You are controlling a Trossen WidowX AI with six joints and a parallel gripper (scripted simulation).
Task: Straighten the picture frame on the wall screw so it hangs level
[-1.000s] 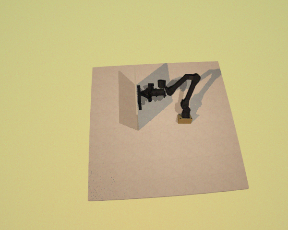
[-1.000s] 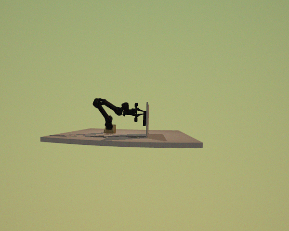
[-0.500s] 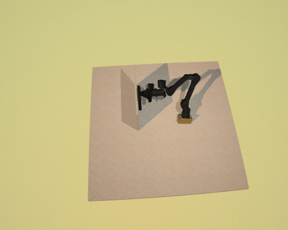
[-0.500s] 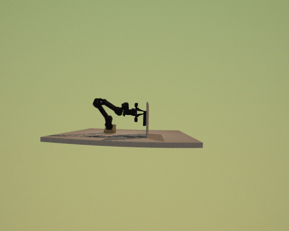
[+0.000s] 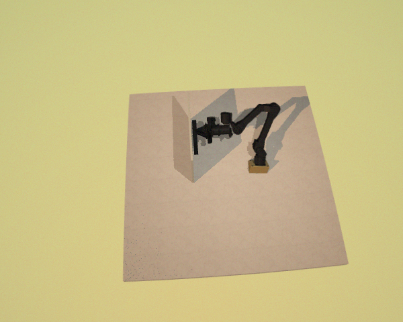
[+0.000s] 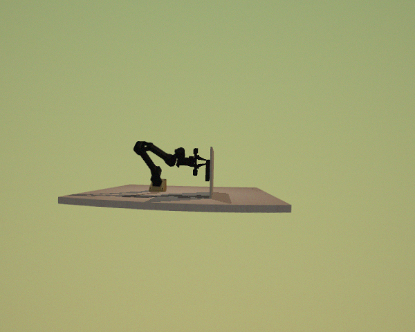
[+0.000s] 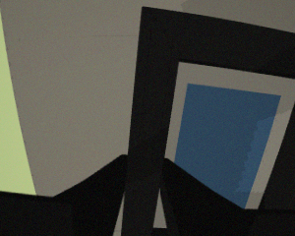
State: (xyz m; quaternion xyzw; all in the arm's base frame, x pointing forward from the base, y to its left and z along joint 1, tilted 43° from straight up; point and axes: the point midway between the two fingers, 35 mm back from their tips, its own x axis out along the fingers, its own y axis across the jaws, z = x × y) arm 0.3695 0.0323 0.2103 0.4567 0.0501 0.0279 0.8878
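The picture frame is 50 mm below my gripper tip, 10 mm to the left of it and 10 mm ahead of it. Round my gripper tip: wall panel 70 mm below, 20 mm ahead.
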